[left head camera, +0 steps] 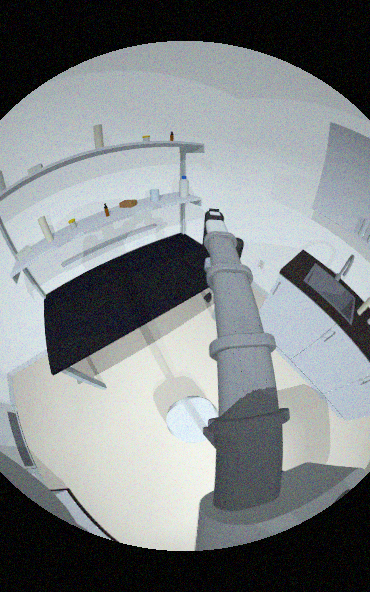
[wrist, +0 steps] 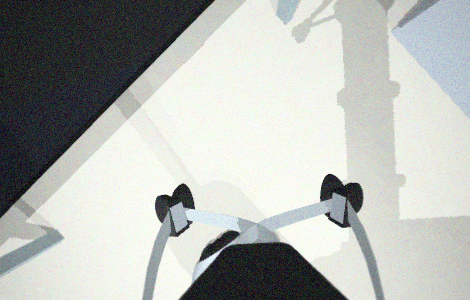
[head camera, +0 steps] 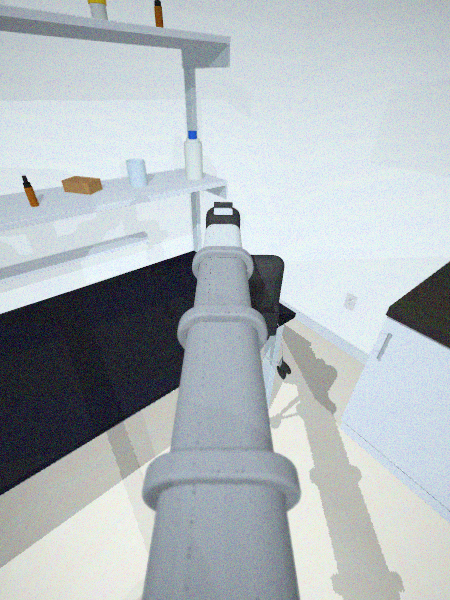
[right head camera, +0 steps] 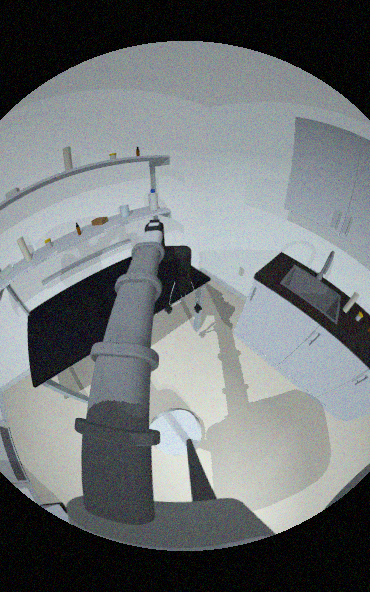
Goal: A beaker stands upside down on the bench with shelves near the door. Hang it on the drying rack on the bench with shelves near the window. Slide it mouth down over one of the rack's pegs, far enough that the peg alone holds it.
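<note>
My gripper is visible to me, and the wrist view shows it too. I can also see a counter with a sink.
</note>
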